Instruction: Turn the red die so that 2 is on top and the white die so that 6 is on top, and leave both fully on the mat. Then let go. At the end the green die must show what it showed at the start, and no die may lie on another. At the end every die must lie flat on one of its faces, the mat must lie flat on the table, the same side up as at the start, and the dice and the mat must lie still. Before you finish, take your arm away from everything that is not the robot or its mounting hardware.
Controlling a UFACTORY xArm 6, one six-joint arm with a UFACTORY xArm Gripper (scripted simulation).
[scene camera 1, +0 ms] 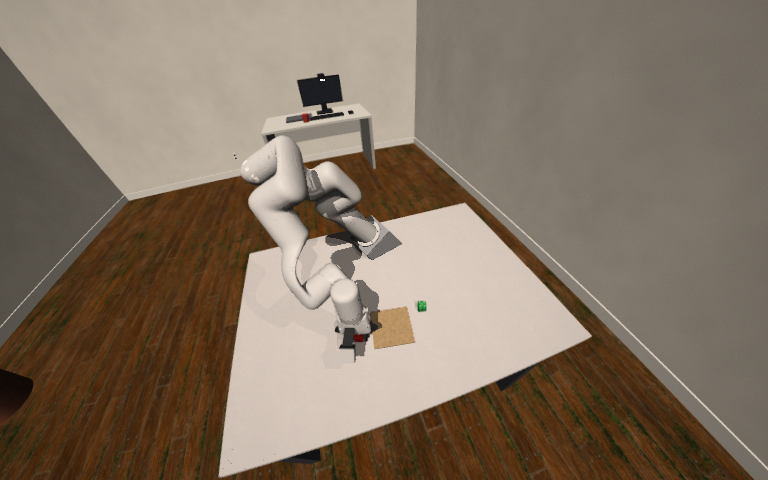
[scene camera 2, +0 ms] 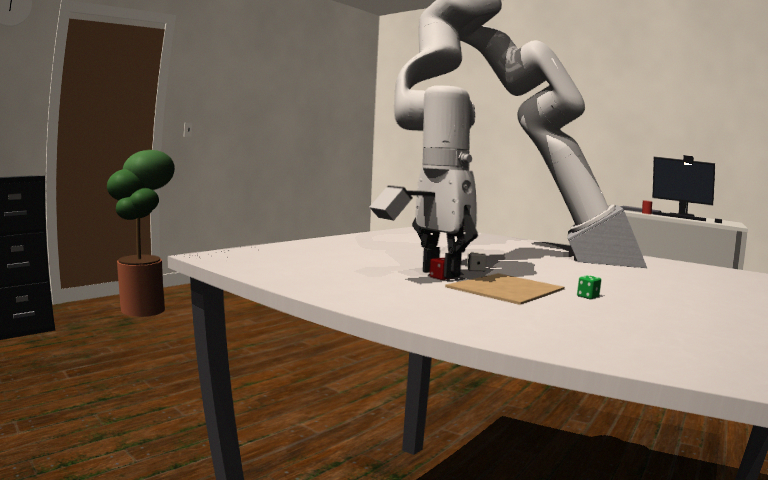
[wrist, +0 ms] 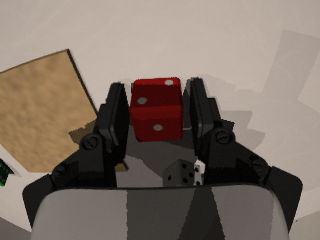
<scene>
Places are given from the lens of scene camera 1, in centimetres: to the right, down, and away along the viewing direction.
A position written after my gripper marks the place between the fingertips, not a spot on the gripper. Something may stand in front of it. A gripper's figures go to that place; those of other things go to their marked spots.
my gripper (scene camera 1: 359,338): -9, 34, 80
mat (scene camera 1: 394,327): 4, 31, 82
</scene>
